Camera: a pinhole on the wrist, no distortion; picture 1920 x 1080 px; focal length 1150.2 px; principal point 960.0 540.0 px. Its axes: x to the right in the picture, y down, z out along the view. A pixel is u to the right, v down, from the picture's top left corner.
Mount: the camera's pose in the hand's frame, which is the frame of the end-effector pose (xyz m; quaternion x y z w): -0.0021 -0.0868 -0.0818 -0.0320 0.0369 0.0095 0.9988
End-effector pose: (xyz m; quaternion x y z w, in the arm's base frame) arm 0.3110 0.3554 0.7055 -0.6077 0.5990 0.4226 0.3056
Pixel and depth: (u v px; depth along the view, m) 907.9 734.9 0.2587
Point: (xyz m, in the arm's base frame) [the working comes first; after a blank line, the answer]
In the camera's frame: -0.0117 0.0438 0.2587

0.3112 0.5085 0.6190
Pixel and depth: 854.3 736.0 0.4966
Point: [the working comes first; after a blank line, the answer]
In the camera's frame: -0.0456 0.0846 0.4966

0.2229 0.7190 0.5337
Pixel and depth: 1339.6 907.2 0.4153
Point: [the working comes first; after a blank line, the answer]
In the camera's frame: 0.1371 0.1326 0.4153

0.1792 0.5468 0.4302
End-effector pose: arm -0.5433 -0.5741 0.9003 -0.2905 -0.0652 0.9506 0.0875
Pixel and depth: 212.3 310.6 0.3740
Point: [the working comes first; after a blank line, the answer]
In the camera's frame: -0.2431 -0.0746 0.3740

-0.5258 -0.5033 1.2993
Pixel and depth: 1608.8 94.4 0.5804
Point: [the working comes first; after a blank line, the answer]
In the camera's frame: 0.3274 -0.2249 0.5804

-1.0858 -0.2719 1.1458
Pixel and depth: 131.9 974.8 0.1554
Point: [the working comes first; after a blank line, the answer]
In the camera's frame: -0.1119 0.0587 0.1554

-0.4999 -0.5814 1.0235
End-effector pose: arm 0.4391 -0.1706 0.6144 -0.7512 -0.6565 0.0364 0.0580
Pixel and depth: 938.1 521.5 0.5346
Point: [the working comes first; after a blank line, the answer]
In the camera's frame: -0.0102 -0.0086 0.5346

0.3238 -0.1181 0.1759
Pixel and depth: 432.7 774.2 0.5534
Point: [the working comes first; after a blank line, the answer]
In the camera's frame: -0.2537 0.1127 0.5534

0.4030 -0.3742 0.1258
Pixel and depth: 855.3 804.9 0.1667
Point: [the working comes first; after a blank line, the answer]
In the camera's frame: -0.0152 0.0384 0.1667

0.3902 -0.1682 0.5374
